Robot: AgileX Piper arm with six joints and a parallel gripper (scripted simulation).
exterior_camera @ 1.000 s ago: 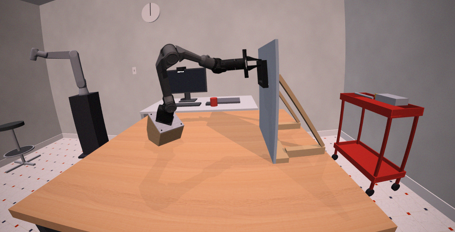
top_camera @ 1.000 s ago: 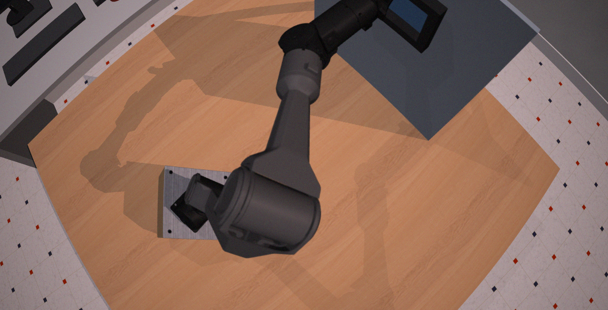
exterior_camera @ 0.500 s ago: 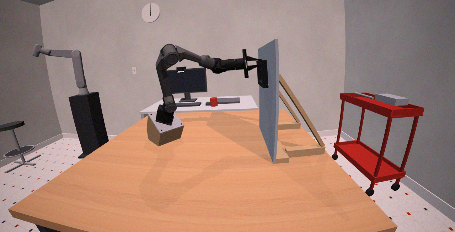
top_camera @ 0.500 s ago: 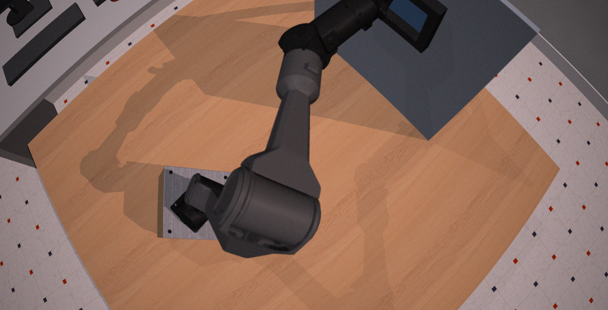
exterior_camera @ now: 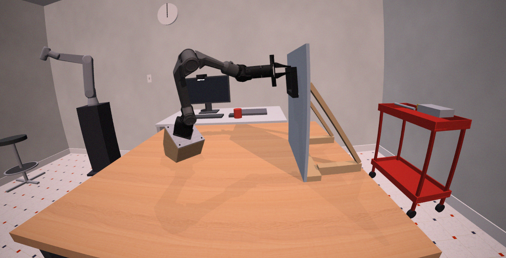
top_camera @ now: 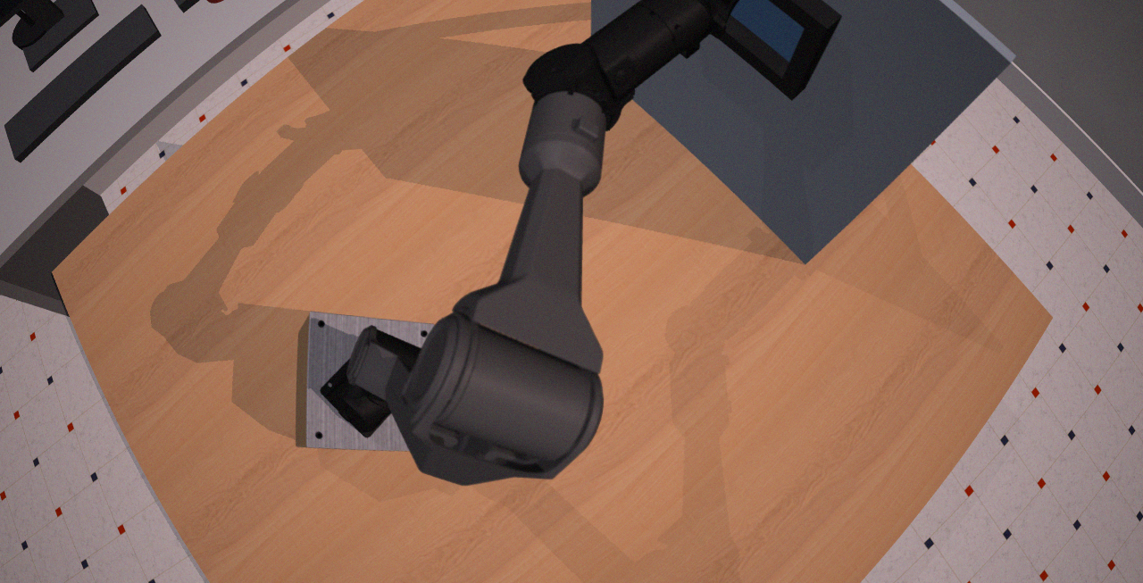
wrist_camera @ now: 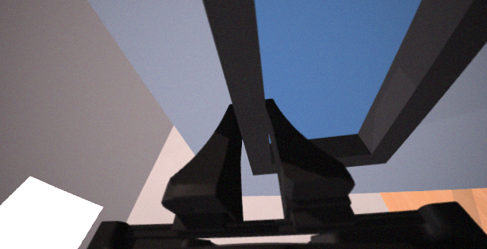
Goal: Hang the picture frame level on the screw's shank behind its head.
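Now: the picture frame 1 cm ahead of my hand, 2 cm to the right of it and 5 cm below it. Round my hand: wall panel 3 cm ahead, 1 cm to the right, 17 cm below.
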